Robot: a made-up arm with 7 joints.
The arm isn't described. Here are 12 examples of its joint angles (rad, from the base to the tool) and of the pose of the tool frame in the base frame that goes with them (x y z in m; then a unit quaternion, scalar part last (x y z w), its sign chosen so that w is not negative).
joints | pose
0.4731 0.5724 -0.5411 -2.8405 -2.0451 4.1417 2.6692 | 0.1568 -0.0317 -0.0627 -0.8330 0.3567 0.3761 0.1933
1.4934 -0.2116 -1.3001 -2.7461 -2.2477 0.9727 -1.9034 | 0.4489 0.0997 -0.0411 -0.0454 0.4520 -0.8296 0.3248
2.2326 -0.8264 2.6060 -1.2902 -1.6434 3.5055 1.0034 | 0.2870 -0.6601 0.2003 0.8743 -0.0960 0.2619 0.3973
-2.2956 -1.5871 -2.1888 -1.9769 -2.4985 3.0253 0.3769 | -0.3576 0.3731 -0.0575 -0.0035 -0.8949 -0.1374 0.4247
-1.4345 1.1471 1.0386 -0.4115 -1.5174 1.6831 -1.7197 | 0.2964 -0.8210 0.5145 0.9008 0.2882 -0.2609 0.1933
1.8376 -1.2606 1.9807 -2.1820 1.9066 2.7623 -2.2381 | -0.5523 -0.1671 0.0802 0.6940 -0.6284 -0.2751 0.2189
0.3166 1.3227 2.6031 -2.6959 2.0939 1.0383 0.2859 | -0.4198 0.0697 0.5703 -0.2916 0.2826 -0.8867 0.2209
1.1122 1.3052 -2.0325 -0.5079 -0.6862 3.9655 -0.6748 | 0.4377 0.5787 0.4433 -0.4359 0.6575 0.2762 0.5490
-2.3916 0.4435 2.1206 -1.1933 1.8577 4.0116 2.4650 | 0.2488 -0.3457 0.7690 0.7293 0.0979 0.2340 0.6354
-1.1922 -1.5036 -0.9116 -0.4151 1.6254 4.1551 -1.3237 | -0.3906 0.6082 0.3160 -0.8448 -0.1638 0.4656 0.2068
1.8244 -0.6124 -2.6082 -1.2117 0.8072 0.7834 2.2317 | 0.5284 -0.6009 0.3716 -0.1947 0.7448 0.6261 0.1240
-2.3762 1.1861 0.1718 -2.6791 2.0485 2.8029 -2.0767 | 0.0513 0.0804 -0.2264 -0.3617 0.8637 -0.0898 0.3393
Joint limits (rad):
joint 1: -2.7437..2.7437
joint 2: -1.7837..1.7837
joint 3: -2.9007..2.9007
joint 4: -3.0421..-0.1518
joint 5: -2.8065..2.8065
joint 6: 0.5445..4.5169
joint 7: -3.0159..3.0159
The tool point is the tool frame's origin. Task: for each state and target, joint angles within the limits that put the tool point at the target. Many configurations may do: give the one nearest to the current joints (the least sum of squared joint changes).
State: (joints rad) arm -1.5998 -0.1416 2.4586 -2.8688 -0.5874 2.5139 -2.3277
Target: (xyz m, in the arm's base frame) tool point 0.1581 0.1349 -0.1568
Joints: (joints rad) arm -1.6664 -0.3420 2.4027 -3.0421 -0.8154 2.9513 -2.3277
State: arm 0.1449 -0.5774 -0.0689 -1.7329 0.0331 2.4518 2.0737
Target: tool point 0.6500 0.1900 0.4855
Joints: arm 0.2463 -0.1364 0.0390 -1.9944 0.0218 2.3784 2.0737
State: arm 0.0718 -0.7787 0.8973 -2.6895 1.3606 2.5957 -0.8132
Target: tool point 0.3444 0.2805 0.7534
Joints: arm -0.0696 -0.8476 0.5848 -2.0190 1.2552 2.5020 -0.8132
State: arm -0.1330 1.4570 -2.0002 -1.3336 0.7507 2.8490 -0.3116
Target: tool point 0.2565 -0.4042 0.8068
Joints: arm -0.0344 1.3419 -2.3461 -1.6301 0.8571 3.0097 -0.3116
